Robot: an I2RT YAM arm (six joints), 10 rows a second.
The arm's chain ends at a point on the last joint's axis. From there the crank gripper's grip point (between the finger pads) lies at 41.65 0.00 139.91 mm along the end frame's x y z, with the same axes.
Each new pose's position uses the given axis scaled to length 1; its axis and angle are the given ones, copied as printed.
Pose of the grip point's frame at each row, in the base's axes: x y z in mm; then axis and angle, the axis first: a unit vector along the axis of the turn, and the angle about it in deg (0 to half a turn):
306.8 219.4 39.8 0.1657 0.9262 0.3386 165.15
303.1 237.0 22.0 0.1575 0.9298 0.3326 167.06
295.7 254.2 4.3 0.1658 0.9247 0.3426 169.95
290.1 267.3 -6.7 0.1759 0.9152 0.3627 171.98
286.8 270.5 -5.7 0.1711 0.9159 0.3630 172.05
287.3 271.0 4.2 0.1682 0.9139 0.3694 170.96
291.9 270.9 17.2 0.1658 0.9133 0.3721 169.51
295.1 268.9 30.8 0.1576 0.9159 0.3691 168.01
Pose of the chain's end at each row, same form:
296.2 122.9 148.8 0.1657 0.9262 0.3386 165.15
298.0 141.3 132.2 0.1575 0.9298 0.3326 167.06
296.1 155.1 111.5 0.1658 0.9247 0.3426 169.95
293.2 162.9 95.2 0.1759 0.9152 0.3627 171.98
290.6 166.1 96.3 0.1711 0.9159 0.3630 172.05
288.7 165.7 105.3 0.1682 0.9139 0.3694 170.96
290.2 165.5 118.2 0.1658 0.9133 0.3721 169.51
291.1 164.8 133.1 0.1576 0.9159 0.3691 168.01

